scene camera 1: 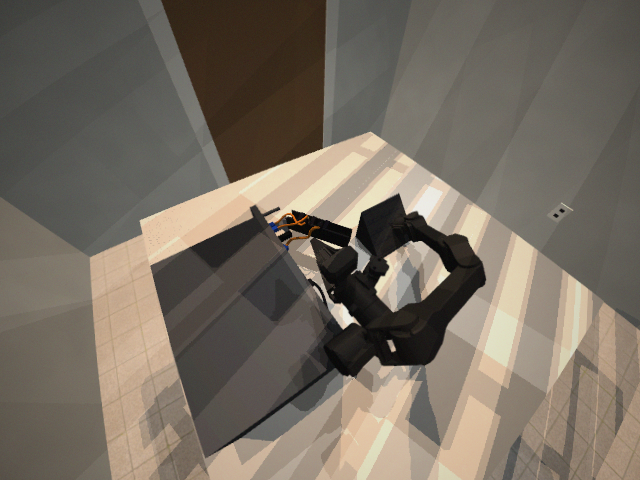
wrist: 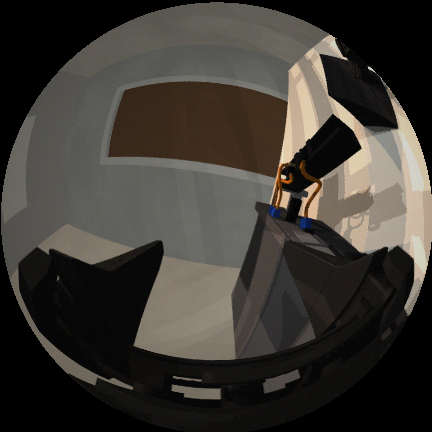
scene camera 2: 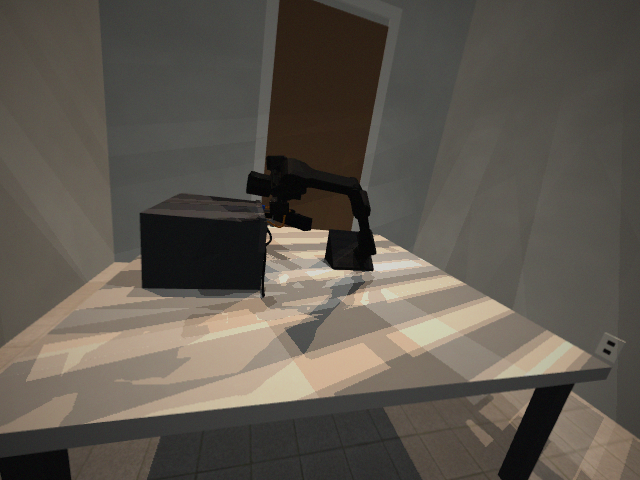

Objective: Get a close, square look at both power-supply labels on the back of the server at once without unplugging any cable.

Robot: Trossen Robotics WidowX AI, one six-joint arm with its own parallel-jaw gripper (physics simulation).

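Places are measured from the arm's base along level axes (x ahead, y left, z up), in metres.
Where they show: gripper, fingertip midpoint: (scene camera 1: 315, 250) (wrist: 224, 247); arm's base, link origin: (scene camera 1: 399, 225) (scene camera 2: 360, 252).
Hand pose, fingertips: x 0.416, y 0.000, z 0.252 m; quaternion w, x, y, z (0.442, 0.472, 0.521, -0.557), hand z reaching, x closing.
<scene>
Each offset is from my fingertips to the centre of the thing. "spot": to the spot under its first point. Level surfaces: height alone.
The dark server (scene camera 1: 232, 320) (scene camera 2: 201, 253) (wrist: 262, 295) stands on the table. Its back faces the arm. In the wrist view the back is a steep, slanted strip at the right, partly behind a finger. Orange cables {spot: dx -0.053, dy -0.163, dz -0.185 m} (scene camera 1: 294, 239) (wrist: 318, 190) run from blue plugs {dx +0.001, dy -0.146, dz -0.172 m} (wrist: 306, 223) at the back to a black jointed block {dx -0.115, dy -0.132, dz -0.139 m} (scene camera 1: 330, 232) (wrist: 332, 150) sticking out from it. I cannot make out either power-supply label. My gripper (wrist: 224, 247) is open and empty, its fingers wide apart near the server's top back edge. The wrist view centres on the wall and door.
The arm's wedge-shaped base (scene camera 1: 379, 227) (scene camera 2: 346, 250) (wrist: 357, 92) stands beyond the black block. A thin black cable {spot: dx -0.001, dy +0.012, dz -0.188 m} (scene camera 1: 318, 289) (scene camera 2: 269, 236) loops out of the server's back. The table {dz -0.315 m} (scene camera 1: 496, 356) (scene camera 2: 232, 361) carries all this. A brown door (scene camera 1: 258, 77) (scene camera 2: 325, 103) (wrist: 200, 125) is behind.
</scene>
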